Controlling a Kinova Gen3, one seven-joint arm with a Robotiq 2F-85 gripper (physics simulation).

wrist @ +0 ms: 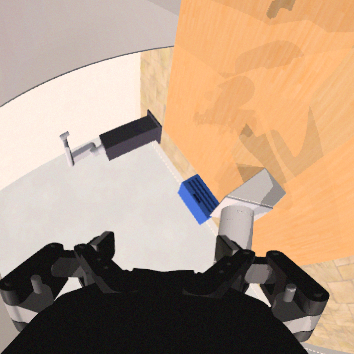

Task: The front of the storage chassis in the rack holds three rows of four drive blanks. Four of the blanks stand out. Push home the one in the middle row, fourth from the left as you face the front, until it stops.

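Seen in the pictures: gripper, fingertip midpoint: (pixel 164 245); arm's base, link origin: (pixel 237 211).
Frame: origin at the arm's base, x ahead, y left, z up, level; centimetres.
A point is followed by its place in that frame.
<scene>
My gripper (pixel 164 245) {x 28.3, y 2.1, z 24.6 cm} is open at the bottom of the wrist view, its two black fingertips wide apart with nothing between them. The rack, the storage chassis and its three rows of drive blanks cannot be made out in this view, so neither the blank in the middle row, fourth from the left, nor the other blanks can be told.
A small blue box (pixel 197 199) with dark slots shows near the centre. A dark oblong box (pixel 131 137) with a grey handle-like part (pixel 82 150) is at the upper left. A grey cylinder (pixel 236 225) {x 4.5, y -2.4, z 5.0 cm} with a wedge-shaped head (pixel 257 192) {x 6.5, y 0.8, z -4.5 cm} stands beside the right finger, against an orange wooden surface (pixel 210 115) {x 3.2, y 29.6, z -12.8 cm}.
</scene>
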